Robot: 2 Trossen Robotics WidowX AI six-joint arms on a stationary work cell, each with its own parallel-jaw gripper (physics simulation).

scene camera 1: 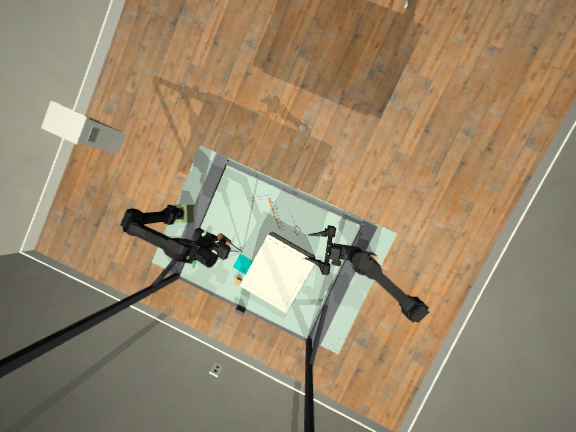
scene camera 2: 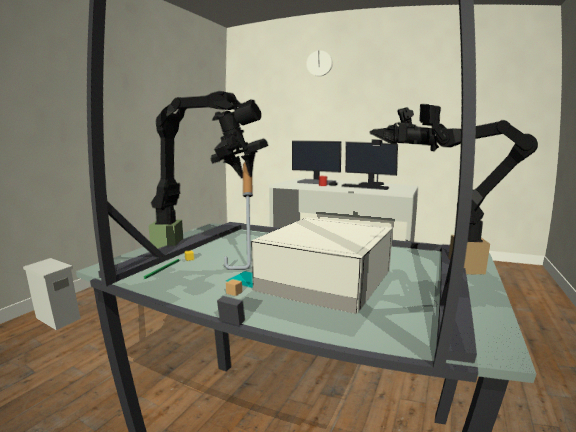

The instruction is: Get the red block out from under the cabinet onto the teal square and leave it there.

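Seen in the pictures: left gripper, fingertip midpoint: [scene camera 1: 223,239] [scene camera 2: 246,177]; right gripper, fingertip midpoint: [scene camera 1: 306,246] [scene camera 2: 371,131]; left arm's base, origin of the base link: [scene camera 1: 178,213] [scene camera 2: 165,222]; right arm's base, origin of the base link: [scene camera 2: 470,239].
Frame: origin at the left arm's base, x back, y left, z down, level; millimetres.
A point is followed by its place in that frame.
Note:
The white cabinet [scene camera 1: 277,272] @(x -559, y -300, z -42 mm) [scene camera 2: 305,265] @(x -490, y -448, z -4 mm) stands on the table. The teal square [scene camera 1: 243,263] @(x -340, y -292, z 92 mm) [scene camera 2: 242,278] @(x -322, y -294, z 92 mm) lies flat beside it, at its left in scene camera 2. The red block does not show in either view. My left gripper [scene camera 1: 222,241] @(x -321, y -116, z -173 mm) [scene camera 2: 244,169] @(x -321, y -116, z -173 mm) is shut on the orange-brown handle of a grey metal hook tool [scene camera 2: 248,225] @(x -331, y -179, z -34 mm). The tool hangs nearly upright, its bent end low over or on the table behind the teal square in scene camera 2; contact is unclear. My right gripper [scene camera 1: 307,246] @(x -709, y -114, z -321 mm) [scene camera 2: 374,133] @(x -709, y -114, z -321 mm) is open and empty, high above the cabinet's right side.
A tan block [scene camera 1: 238,281] @(x -320, y -389, z 63 mm) [scene camera 2: 233,287] @(x -314, y -411, z 70 mm) lies beside the teal square. A dark box [scene camera 1: 240,310] @(x -337, y -547, z 42 mm) [scene camera 2: 230,310] @(x -331, y -569, z 54 mm) sits at the table's edge. A yellow block [scene camera 2: 189,255] @(x -129, y -148, z 75 mm) and a green stick [scene camera 2: 161,268] @(x -64, y -248, z 86 mm) lie at the left. Dark frame posts [scene camera 2: 466,150] @(x -713, y -739, z -281 mm) rise around the table.

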